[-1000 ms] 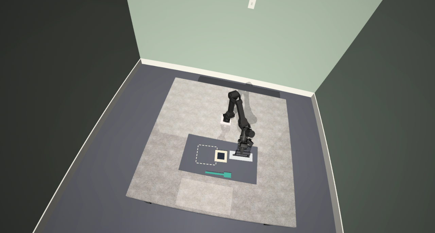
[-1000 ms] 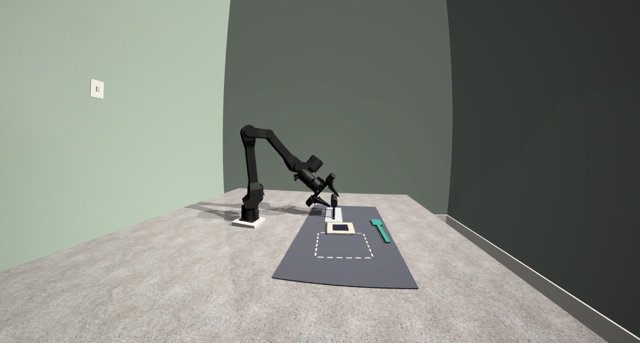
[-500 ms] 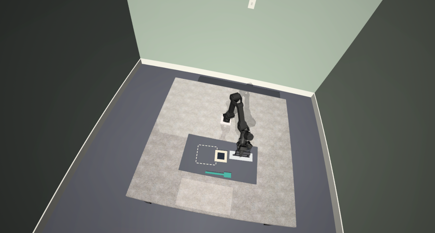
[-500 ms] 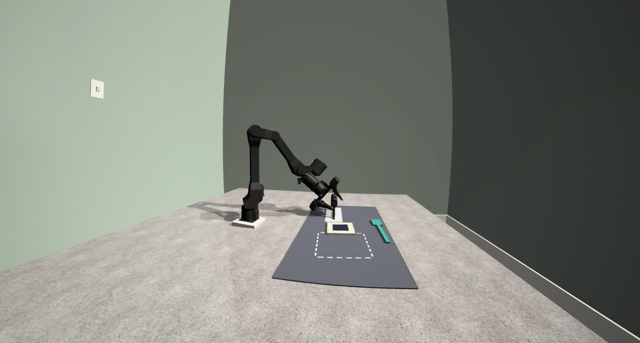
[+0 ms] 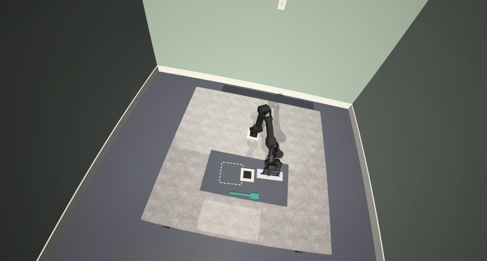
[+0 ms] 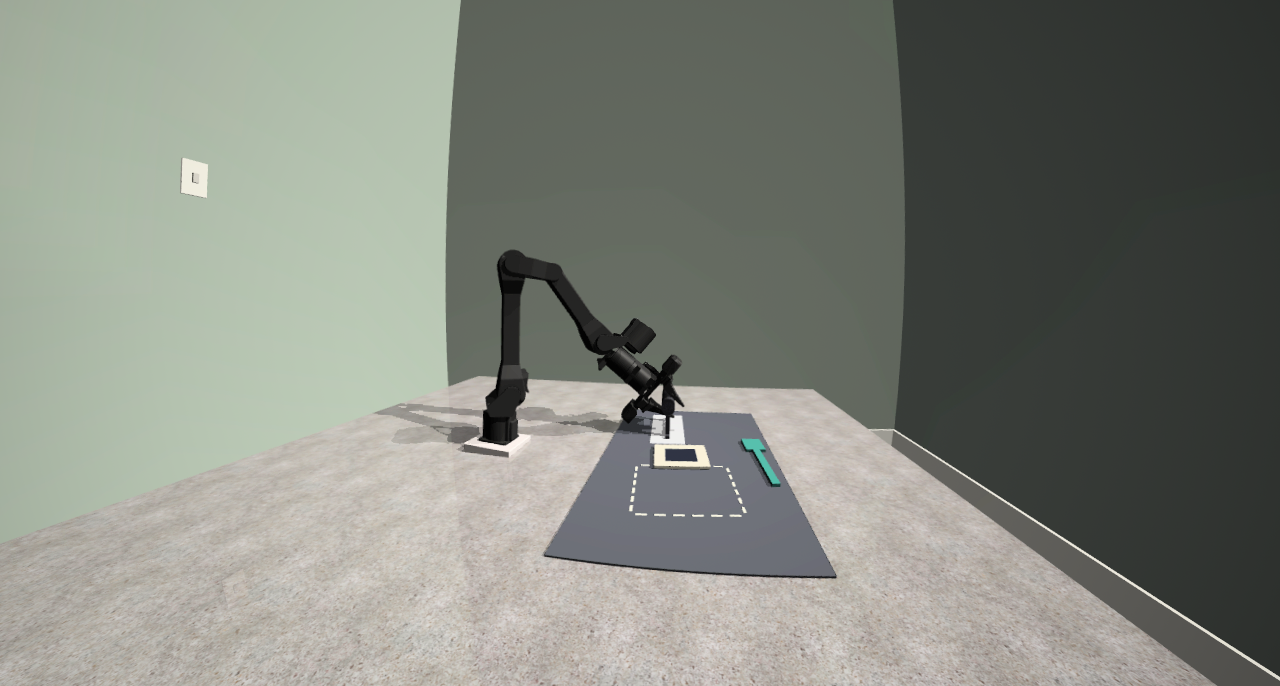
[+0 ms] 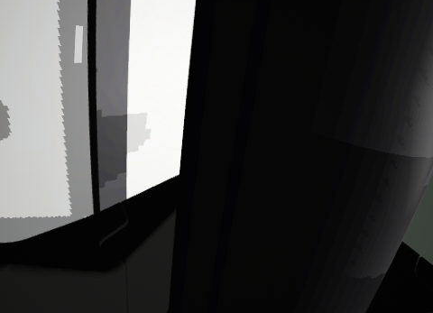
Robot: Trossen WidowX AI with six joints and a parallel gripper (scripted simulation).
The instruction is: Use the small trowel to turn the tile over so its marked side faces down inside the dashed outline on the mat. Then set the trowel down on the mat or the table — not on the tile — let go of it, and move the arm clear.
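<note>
Right now the beige tile is 10 mm ahead of my gripper tip, 150 mm to the right of it and 40 mm below it. From my gripper tip the other things lie so: dark mat (30 mm ahead, 150 mm to the right, 70 mm below); teal trowel (170 mm ahead, 130 mm to the right, 40 mm below); white trowel (30 mm behind, 10 mm below).
</note>
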